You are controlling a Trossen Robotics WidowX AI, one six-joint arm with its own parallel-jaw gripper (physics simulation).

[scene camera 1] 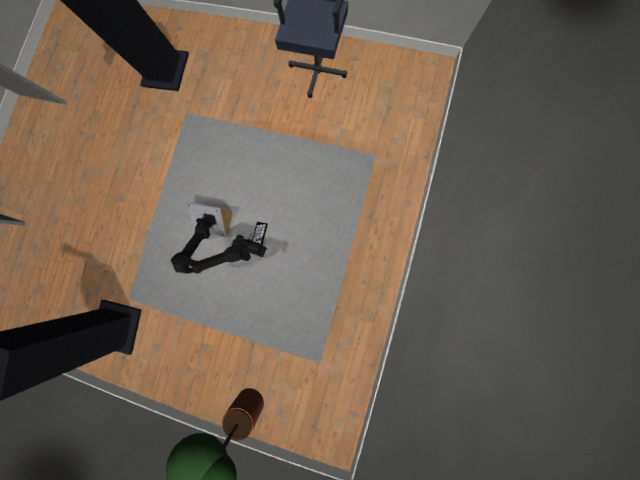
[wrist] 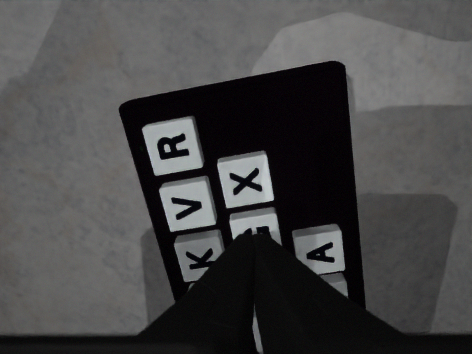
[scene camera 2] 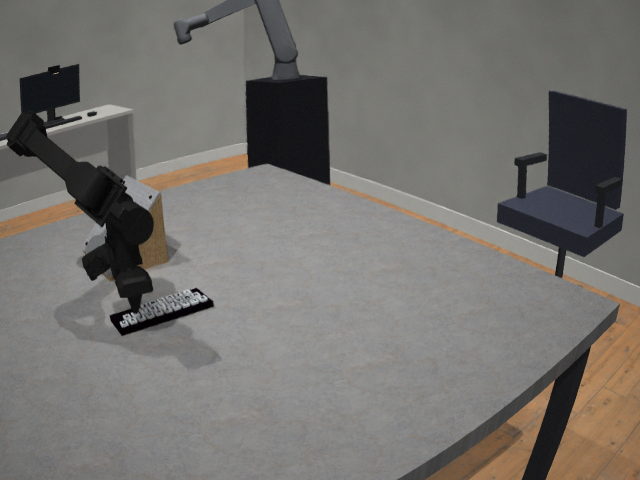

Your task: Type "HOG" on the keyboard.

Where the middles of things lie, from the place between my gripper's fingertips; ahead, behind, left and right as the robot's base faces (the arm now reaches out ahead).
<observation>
Right now the black keyboard (scene camera 2: 171, 307) is 5 cm to the left of my hand and 1 cm below it.
</observation>
